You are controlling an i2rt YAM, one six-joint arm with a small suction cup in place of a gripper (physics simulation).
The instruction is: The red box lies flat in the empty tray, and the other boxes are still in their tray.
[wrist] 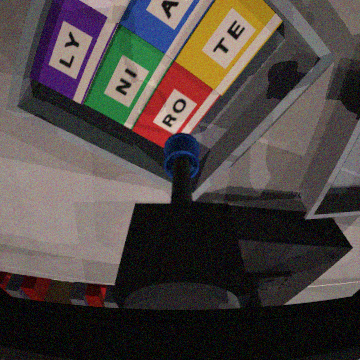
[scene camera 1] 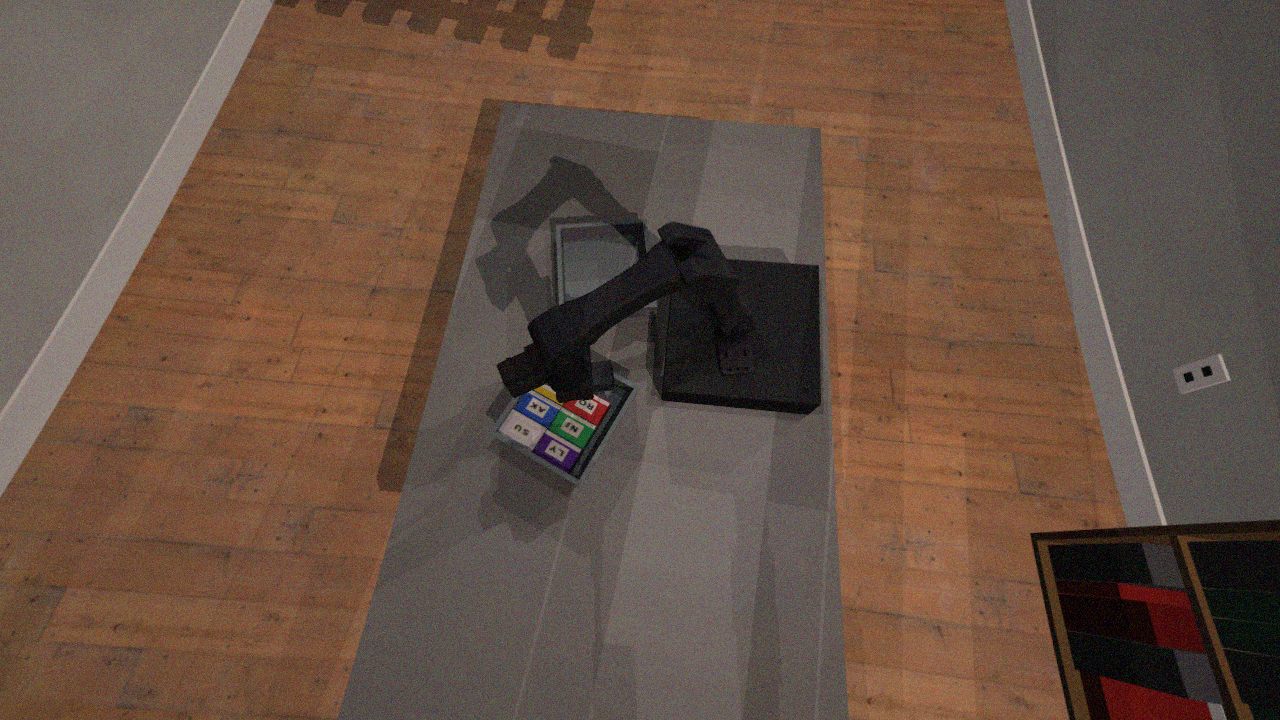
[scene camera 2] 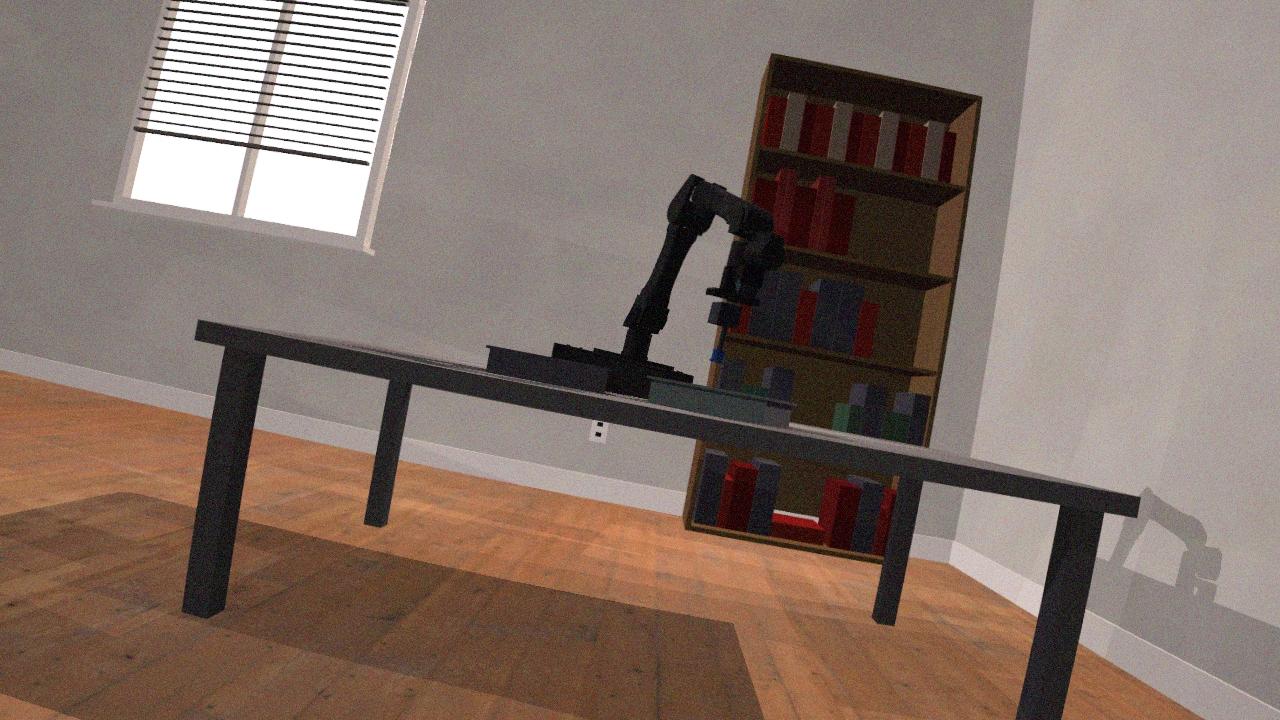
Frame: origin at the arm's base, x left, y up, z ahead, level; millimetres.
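Where they show: end effector, tool point: (wrist: pixel 181 148) (scene camera 2: pixel 716 362); arm's base, origin of the base link: (scene camera 1: pixel 731 331) (scene camera 2: pixel 632 361).
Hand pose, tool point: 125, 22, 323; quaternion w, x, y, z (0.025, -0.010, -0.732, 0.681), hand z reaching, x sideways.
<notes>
Each offset is from my tool point to the top centre of the thing, as dx, dy, dz. "spot": to the spot under its first point.
My gripper (scene camera 2: pixel 716 355) (wrist: pixel 181 150), a blue suction cup, is open and holds nothing. It hangs a little above the filled tray @[+16, -53, +47] (scene camera 1: pixel 537 461) (scene camera 2: pixel 725 402) (wrist: pixel 280 109), near the outer end of the red box in the wrist view; the arm hides it in scene camera 1. The red box @[+4, -67, +5] (scene camera 1: pixel 597 413) (wrist: pixel 199 85), labelled RO, lies flat in the filled tray beside the yellow box @[-44, -63, +77] (scene camera 1: pixel 544 391) (wrist: pixel 200 60) and green box @[+53, -69, +37] (scene camera 1: pixel 588 436) (wrist: pixel 145 60). Blue @[spot: +30, -67, +83] (wrist: pixel 145 30), purple @[+101, -66, +69] (scene camera 1: pixel 572 461) (wrist: pixel 92 17) and white @[+53, -60, +142] (scene camera 1: pixel 510 420) boxes lie there too. The empty tray @[-336, -53, -53] (scene camera 1: pixel 558 259) (scene camera 2: pixel 546 367) (wrist: pixel 330 216) is partly hidden.
The arm's black base plate (scene camera 1: pixel 778 358) lies beside both trays, toward the right table edge in scene camera 1. The arm reaches over a corner of the empty tray. A bookshelf (scene camera 2: pixel 971 152) stands behind the table (scene camera 2: pixel 1002 483) in scene camera 2.
</notes>
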